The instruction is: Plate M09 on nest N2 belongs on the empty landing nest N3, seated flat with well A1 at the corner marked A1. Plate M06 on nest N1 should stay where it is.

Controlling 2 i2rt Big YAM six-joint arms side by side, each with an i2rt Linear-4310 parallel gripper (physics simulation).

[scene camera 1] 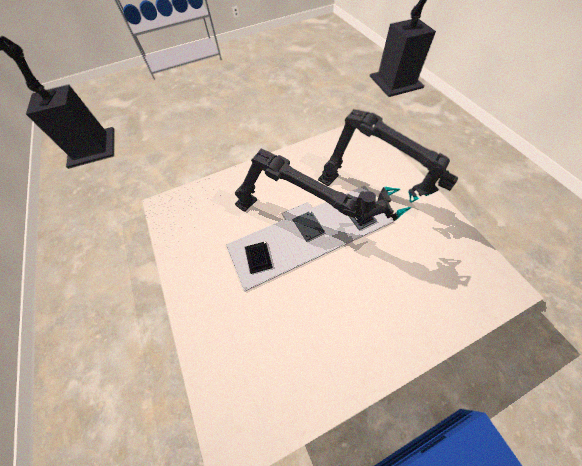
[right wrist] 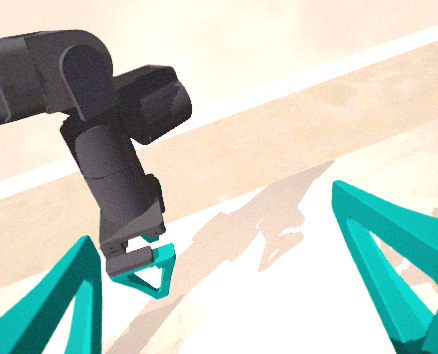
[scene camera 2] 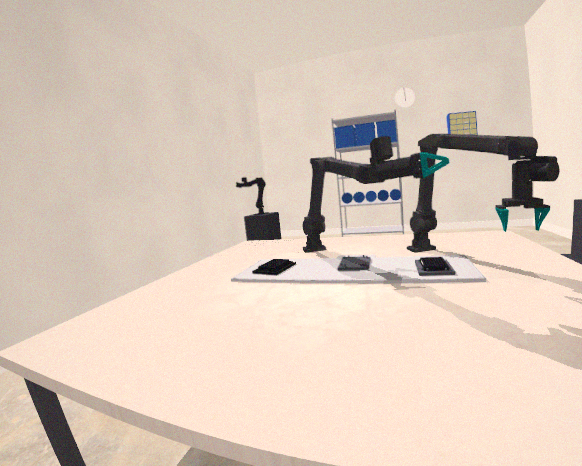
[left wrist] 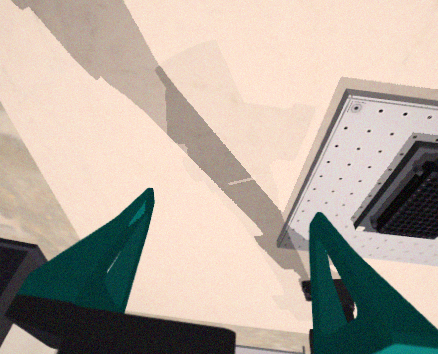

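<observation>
A black plate [scene camera 1: 258, 257] [scene camera 2: 274, 266] sits on the nest at the picture-left end of the white board. The middle nest [scene camera 1: 307, 226] [scene camera 2: 355, 263] is empty. Another black plate [scene camera 2: 433, 263] [left wrist: 417, 205] sits on the nest at the picture-right end; the right arm partly covers it in scene camera 1. Nest labels, plate names and A1 marks are not readable. My left gripper [scene camera 2: 521, 229] [left wrist: 234, 206] is open and empty, pointing down, high beyond the board's picture-right end. My right gripper [scene camera 1: 397, 201] [right wrist: 214, 219] is open and empty, raised near that end.
The white perforated board [scene camera 1: 237, 255] [scene camera 2: 310, 275] [left wrist: 345, 155] lies on the pale table [scene camera 1: 300, 350] [scene camera 2: 250, 350]. The two grippers are near each other in scene camera 1, and the left arm [right wrist: 107, 165] shows beside the right fingers in the right wrist view. Arm shadows cross the board and table.
</observation>
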